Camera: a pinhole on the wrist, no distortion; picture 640 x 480 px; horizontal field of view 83.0 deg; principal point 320.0 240.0 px. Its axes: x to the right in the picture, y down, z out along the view. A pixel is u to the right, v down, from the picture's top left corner.
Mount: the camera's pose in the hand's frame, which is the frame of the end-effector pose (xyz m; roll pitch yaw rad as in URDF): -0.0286 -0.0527 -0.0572 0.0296 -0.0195 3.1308
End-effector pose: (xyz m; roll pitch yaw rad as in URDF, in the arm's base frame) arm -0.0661 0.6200 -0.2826 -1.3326 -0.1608 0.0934
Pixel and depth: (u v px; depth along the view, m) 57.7 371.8 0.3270
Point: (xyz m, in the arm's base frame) 0.0876 0.8574 -0.0278
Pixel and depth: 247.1 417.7 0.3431
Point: -0.0865 0.8503 -0.0047
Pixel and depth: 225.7 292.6 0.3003
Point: -0.0547 0.8370 -0.1325
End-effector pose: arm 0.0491 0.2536 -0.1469 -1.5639 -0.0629 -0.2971
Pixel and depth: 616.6 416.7 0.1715
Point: -0.0831 0.4180 -0.0269
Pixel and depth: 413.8 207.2 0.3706
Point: 0.0288 0.5882 -0.1449
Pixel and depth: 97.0 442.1 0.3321
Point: 0.2880 0.4676 0.0965
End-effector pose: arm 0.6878 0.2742 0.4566 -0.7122 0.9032 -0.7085
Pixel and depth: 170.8 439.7 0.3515
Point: 0.9807 0.0416 0.5967
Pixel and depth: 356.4 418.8 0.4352
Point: 0.9681 0.1117 0.7917
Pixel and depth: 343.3 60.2 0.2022
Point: 0.8007 0.3534 0.5302
